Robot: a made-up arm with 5 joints.
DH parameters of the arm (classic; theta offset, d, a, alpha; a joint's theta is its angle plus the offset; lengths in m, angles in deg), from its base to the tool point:
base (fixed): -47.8 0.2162 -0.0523 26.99
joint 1: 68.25 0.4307 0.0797 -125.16
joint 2: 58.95 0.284 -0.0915 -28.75
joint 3: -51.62 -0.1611 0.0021 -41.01
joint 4: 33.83 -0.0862 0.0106 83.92
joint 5: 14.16 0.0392 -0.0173 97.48
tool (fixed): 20.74 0.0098 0 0
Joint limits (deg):
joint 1: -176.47..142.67
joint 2: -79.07..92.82
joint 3: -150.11..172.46
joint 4: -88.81..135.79
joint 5: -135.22..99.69
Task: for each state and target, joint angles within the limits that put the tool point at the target. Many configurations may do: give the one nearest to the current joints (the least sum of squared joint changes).
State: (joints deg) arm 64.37 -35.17 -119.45 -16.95 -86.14
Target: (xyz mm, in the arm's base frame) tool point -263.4 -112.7 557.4
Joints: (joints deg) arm 78.18 -44.28 -123.92 -17.34 -71.29
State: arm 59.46 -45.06 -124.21 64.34 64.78
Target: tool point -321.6 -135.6 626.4
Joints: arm 67.27 -39.55 -103.98 60.11 66.01
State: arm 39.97 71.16 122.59 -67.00 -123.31
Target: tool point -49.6 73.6 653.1
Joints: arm -3.05 27.26 141.85 -63.12 -122.34
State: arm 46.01 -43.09 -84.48 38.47 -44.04
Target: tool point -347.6 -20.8 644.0
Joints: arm 28.63 -32.07 -72.51 39.09 -48.89
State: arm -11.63 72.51 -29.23 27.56 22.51
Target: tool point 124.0 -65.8 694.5
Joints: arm -34.32 68.24 -34.03 28.10 23.31
